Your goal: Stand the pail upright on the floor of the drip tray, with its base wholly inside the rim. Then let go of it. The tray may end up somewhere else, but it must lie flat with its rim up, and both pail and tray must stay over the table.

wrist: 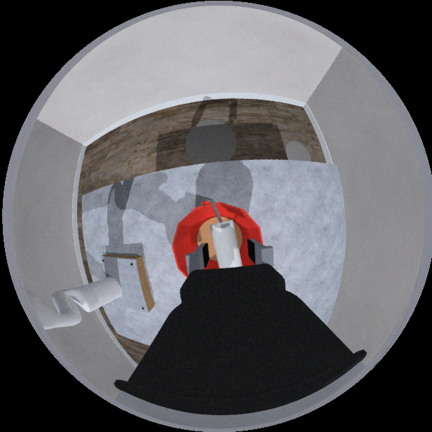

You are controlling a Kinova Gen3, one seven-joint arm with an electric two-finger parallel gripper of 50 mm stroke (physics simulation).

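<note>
A red many-sided pail (185, 238) stands with its open mouth up in the middle of the wrist view; a round orange-tan area shows inside it. Its thin grey wire bail runs from a small lug at the far rim to a white cylindrical grip (225, 239), which is raised toward the camera. My gripper (227, 249) is open. Its two fingers stand to the left and right of the white grip, with a gap on each side. The near side of the pail is hidden behind the gripper body. I cannot make out the drip tray in this view.
The pail is over the pale blue-grey table (300, 215). A plate with wooden edges (125, 280) lies at the left, with white arm parts (102, 295) beside it. Beyond the far table edge are a wooden floor (120, 160), a dark grey disc (210, 142) and a smaller lighter disc (298, 150).
</note>
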